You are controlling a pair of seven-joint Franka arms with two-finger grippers.
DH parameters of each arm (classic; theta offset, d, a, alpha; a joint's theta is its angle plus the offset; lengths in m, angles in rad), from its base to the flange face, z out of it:
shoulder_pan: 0 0.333 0 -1.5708
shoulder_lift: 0 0 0 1.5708
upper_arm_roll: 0 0.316 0.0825 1.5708
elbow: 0 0 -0.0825 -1.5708
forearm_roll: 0 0.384 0 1.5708
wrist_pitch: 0 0 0.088 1.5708
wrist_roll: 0 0.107 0 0
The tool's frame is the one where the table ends.
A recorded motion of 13 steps. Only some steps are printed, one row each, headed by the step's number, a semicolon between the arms.
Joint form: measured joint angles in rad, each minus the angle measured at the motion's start. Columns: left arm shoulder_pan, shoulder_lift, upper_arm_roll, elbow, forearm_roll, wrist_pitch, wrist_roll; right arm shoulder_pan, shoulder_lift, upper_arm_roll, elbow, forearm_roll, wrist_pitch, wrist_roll.
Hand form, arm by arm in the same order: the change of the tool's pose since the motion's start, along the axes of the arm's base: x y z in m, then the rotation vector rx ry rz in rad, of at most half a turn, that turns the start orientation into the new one. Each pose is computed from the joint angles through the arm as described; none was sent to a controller.
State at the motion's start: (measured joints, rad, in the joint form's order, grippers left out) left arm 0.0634 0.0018 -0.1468 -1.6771 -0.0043 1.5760 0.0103; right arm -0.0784 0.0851 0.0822 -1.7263 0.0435 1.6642 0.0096
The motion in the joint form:
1: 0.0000 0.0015 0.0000 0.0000 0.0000 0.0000 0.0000; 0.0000 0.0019 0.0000 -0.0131 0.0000 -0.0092 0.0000
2: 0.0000 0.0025 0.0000 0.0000 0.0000 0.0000 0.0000; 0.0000 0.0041 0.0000 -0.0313 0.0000 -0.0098 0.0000
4: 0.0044 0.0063 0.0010 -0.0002 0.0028 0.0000 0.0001; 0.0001 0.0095 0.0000 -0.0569 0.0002 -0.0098 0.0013
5: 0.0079 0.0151 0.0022 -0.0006 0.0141 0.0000 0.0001; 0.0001 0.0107 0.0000 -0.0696 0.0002 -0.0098 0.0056
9: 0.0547 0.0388 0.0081 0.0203 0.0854 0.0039 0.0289; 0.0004 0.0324 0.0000 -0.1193 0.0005 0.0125 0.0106
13: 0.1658 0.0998 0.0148 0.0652 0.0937 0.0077 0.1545; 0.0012 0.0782 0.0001 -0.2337 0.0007 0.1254 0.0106
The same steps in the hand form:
1: 0.0004 0.0000 -0.0008 -0.0001 0.0015 0.0000; -0.0025 0.0001 -0.0078 0.0002 0.0242 0.0005
2: 0.0006 0.0000 -0.0014 -0.0002 0.0025 0.0000; -0.0048 0.0001 -0.0174 0.0003 0.0452 0.0007
4: 0.0018 0.0034 -0.0035 0.0024 0.0063 0.0050; -0.0079 0.0002 -0.0321 0.0006 0.0762 -0.0003
5: 0.0041 0.0073 -0.0085 0.0130 0.0146 0.0084; -0.0099 0.0002 -0.0386 -0.0002 0.0903 -0.0044
9: 0.0132 0.0446 -0.0113 0.0770 0.0112 0.0240; -0.0135 0.0002 -0.0716 0.0002 0.1397 -0.0097
13: 0.0269 0.1151 -0.0246 0.0615 0.0318 0.0156; -0.0219 0.0004 -0.1404 0.0017 0.1870 -0.0132

